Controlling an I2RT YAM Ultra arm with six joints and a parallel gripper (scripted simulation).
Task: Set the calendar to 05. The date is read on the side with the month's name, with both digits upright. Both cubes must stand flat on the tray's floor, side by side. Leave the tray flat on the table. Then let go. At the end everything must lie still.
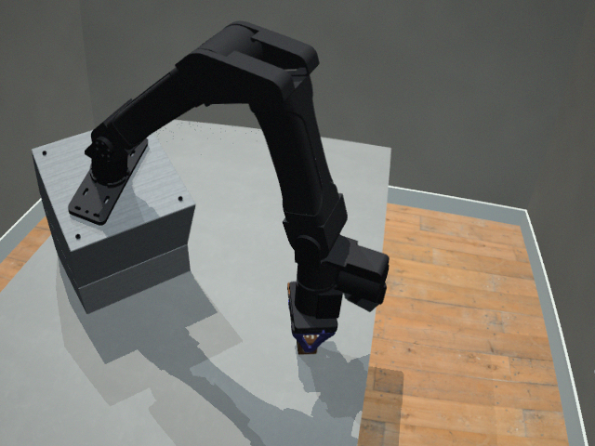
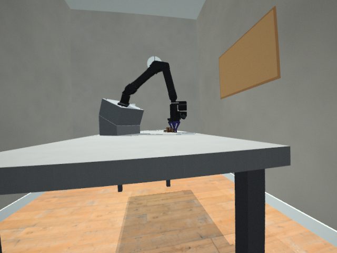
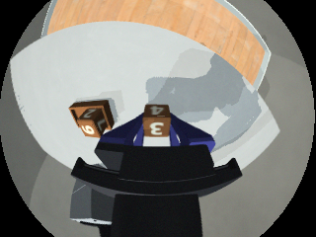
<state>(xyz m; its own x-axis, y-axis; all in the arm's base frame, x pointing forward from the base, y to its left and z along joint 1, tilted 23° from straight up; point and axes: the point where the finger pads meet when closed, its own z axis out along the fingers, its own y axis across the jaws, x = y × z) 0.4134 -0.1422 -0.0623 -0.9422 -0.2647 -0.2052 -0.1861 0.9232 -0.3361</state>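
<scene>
Right now the brown wooden cube is right at my hand. From my hand the other things lie so: brown tray: 110 mm to the left, 20 mm behind, 10 mm below.
</scene>
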